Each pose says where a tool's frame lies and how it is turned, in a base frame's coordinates. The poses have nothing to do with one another.
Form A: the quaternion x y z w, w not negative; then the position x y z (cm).
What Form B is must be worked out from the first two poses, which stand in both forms.
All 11 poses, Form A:
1: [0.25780, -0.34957, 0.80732, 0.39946, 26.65, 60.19, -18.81]
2: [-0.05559, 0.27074, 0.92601, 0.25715, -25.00, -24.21, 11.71]
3: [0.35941, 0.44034, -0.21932, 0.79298, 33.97, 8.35, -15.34]
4: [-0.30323, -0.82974, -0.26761, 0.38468, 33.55, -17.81, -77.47]
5: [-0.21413, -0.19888, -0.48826, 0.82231, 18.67, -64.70, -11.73]
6: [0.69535, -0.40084, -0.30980, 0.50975, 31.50, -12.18, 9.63]
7: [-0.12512, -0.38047, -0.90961, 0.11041, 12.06, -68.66, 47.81]
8: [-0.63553, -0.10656, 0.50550, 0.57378, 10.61, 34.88, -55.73]
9: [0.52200, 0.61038, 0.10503, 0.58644, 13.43, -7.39, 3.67]
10: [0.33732, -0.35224, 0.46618, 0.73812, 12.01, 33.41, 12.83]
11: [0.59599, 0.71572, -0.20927, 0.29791, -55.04, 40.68, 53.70]
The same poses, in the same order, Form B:
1: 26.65, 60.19, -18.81; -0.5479, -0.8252, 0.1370; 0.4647, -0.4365, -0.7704; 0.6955, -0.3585, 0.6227
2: -25.00, -24.21, 11.71; -0.8616, -0.5063, 0.0363; 0.4461, -0.7212, 0.5300; -0.2422, 0.4728, 0.8472
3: 33.97, 8.35, -15.34; 0.5160, 0.6644, 0.5407; -0.0313, 0.6454, -0.7632; -0.8560, 0.3769, 0.3538
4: 33.55, -17.81, -77.47; -0.5202, 0.7091, -0.4761; 0.2973, 0.6729, 0.6774; 0.8007, 0.2108, -0.5608
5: 18.67, -64.70, -11.73; 0.4441, 0.8882, -0.1180; -0.7178, 0.4315, 0.5464; 0.5362, -0.1580, 0.8292
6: 31.50, -12.18, 9.63; 0.4867, -0.2416, -0.8395; -0.8733, -0.1590, -0.4605; -0.0222, 0.9573, -0.2884
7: 12.06, -68.66, 47.81; -0.9443, 0.2961, 0.1436; -0.1057, -0.6861, 0.7198; 0.3116, 0.6645, 0.6792
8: 10.61, 34.88, -55.73; 0.4662, -0.4446, -0.7648; 0.7155, -0.3188, 0.6216; -0.5202, -0.8370, 0.1695
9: 13.43, -7.39, 3.67; 0.2328, 0.5141, 0.8256; 0.7604, 0.4330, -0.4840; -0.6063, 0.7405, -0.2901
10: 12.01, 33.41, 12.83; 0.3172, -0.9258, -0.2055; 0.4506, 0.3378, -0.8264; 0.8345, 0.1696, 0.5243
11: -55.04, 40.68, 53.70; -0.1121, 0.9778, 0.1770; 0.7284, 0.2020, -0.6547; -0.6759, 0.0555, -0.7349
